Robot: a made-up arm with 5 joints.
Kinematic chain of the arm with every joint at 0, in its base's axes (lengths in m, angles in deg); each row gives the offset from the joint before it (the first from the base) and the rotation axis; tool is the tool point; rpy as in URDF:
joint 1: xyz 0.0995 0 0.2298 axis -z
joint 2: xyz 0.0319 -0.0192 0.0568 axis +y
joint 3: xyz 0.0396 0 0.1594 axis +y
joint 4: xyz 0.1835 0 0.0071 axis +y
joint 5: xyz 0.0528 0.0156 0 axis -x
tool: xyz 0 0 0 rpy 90 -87.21 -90
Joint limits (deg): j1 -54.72..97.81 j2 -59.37..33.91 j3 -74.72..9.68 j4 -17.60..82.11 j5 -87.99..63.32
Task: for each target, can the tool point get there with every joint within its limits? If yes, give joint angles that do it. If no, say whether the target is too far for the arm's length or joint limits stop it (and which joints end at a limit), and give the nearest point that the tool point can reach.
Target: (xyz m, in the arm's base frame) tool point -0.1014 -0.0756 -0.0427
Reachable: no: joint limits stop it (at a limit: joint 1, joint 2, joint 3) | nearest point 0.0600 -0.2616 0.2300 | short by 0.367 m
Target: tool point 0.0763 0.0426 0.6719
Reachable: yes | joints 65.74 -37.21 -57.82 13.48 24.35
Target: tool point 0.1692 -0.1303 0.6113
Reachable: yes | joints 60.45 -17.72 -46.19 71.64 -62.24
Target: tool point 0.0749 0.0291 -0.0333
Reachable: no: joint limits stop it (at a limit: joint 1, joint 2, joint 3, joint 4) | nearest point 0.2530 0.2107 0.2325 | short by 0.368 m
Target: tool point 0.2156 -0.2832 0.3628
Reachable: yes | joints 67.03 12.14 -2.96 59.03 9.97
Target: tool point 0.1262 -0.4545 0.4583
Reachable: no: too far | nearest point 0.1221 -0.3847 0.4440 | short by 0.071 m
